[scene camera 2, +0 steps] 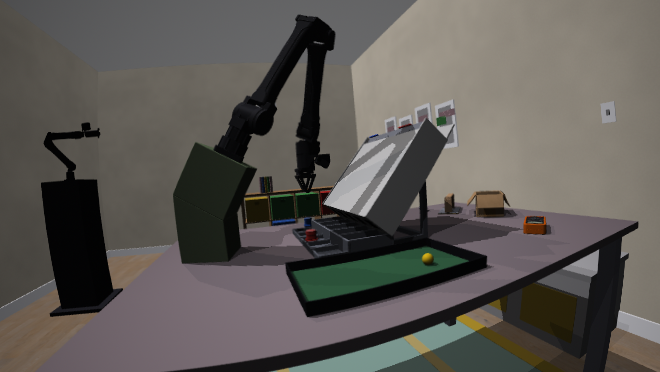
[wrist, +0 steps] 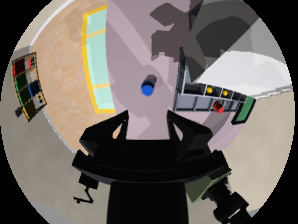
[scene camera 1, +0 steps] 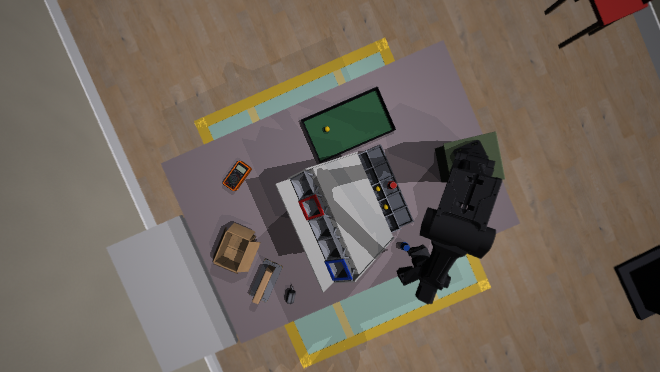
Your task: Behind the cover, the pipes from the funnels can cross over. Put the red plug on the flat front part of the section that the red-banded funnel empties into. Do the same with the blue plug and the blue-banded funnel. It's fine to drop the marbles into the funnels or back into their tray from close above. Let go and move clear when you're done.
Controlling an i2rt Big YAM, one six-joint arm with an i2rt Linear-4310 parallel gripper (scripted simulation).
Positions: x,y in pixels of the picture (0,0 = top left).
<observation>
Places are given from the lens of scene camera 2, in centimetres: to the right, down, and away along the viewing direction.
green marble tray (scene camera 2: 364,274): 7, 18, 53
sloped grey cover (scene camera 2: 359,186): 9, 0, 84
The marked spots on the sloped grey cover and the green marble tray are 36 cm apart.
</observation>
